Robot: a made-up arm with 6 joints. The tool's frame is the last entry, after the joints.
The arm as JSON. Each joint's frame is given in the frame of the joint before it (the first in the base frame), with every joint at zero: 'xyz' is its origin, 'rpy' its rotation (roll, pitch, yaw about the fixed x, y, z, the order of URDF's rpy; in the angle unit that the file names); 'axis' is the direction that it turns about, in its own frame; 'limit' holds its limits. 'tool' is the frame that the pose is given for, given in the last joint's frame.
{
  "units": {
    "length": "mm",
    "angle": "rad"
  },
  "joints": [
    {
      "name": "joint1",
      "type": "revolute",
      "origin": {
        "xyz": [
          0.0,
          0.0,
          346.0
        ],
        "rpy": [
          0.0,
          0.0,
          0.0
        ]
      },
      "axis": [
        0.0,
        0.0,
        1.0
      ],
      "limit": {
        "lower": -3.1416,
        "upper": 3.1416
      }
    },
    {
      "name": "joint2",
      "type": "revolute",
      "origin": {
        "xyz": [
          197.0,
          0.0,
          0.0
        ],
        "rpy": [
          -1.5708,
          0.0,
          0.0
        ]
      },
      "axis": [
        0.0,
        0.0,
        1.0
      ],
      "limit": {
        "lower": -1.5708,
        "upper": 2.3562
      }
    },
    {
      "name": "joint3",
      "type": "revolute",
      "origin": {
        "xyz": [
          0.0,
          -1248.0,
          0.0
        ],
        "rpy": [
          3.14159,
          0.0,
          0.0
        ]
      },
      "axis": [
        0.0,
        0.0,
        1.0
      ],
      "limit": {
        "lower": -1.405,
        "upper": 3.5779
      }
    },
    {
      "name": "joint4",
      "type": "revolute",
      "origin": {
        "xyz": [
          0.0,
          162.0,
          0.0
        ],
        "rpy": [
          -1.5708,
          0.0,
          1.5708
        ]
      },
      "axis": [
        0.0,
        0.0,
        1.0
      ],
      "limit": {
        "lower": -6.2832,
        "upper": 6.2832
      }
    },
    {
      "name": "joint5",
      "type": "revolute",
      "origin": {
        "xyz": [
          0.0,
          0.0,
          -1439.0
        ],
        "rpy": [
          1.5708,
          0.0,
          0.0
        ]
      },
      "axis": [
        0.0,
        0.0,
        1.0
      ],
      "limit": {
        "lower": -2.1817,
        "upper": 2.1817
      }
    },
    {
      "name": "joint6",
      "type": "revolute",
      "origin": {
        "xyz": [
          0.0,
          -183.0,
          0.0
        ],
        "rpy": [
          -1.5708,
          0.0,
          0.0
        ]
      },
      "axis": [
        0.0,
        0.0,
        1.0
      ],
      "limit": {
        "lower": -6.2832,
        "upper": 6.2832
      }
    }
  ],
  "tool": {
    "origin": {
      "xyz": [
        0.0,
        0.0,
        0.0
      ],
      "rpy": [
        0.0,
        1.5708,
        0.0
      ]
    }
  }
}
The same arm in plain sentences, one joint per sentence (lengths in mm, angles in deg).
The arm has six revolute joints in a row. What follows holds with every joint at zero, and every direction is one of the base frame's.
Joint 1 lies 346 mm along +z from the base frame's origin and rotates about +z, from -180 to 180 deg.
Joint 2 lies 197 mm along +x from joint 1 and rotates about +y, from -90 to 135 deg.
Joint 3 lies 1248 mm along +z from joint 2 and rotates about -y, from -80.5 to 205 deg.
Joint 4 lies 162 mm along +z from joint 3 and rotates about -x, from -360 to 360 deg.
Joint 5 lies 1439 mm along +x from joint 4 and rotates about -y, from -125 to 125 deg.
Joint 6 lies 183 mm along +x from joint 5 and rotates about -x, from -360 to 360 deg.
The tool frame, which is the frame that the pose is given for, lies at the same point as joint 6; its axes are the base frame's turned by roll 0, pitch 0 and yaw 0 deg (as in URDF: about the fixed x, then y, then z).

